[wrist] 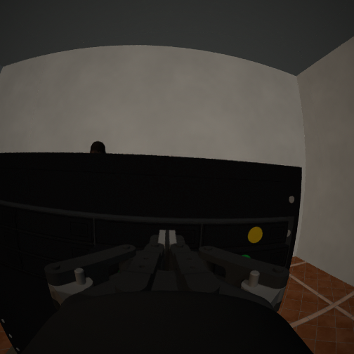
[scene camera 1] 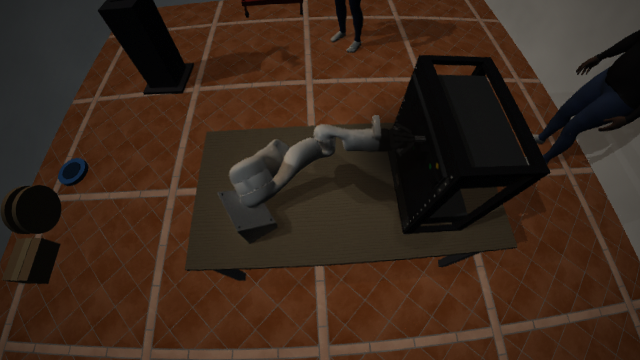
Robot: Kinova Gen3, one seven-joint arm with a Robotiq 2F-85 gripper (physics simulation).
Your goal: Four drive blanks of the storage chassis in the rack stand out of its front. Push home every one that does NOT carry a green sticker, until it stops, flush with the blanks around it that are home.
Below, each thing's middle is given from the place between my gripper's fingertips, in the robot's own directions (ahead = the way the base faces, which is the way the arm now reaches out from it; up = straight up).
The black rack (scene camera 1: 469, 143) is 21 cm below my hand, 15 cm ahead of it and 8 cm to the left of it.
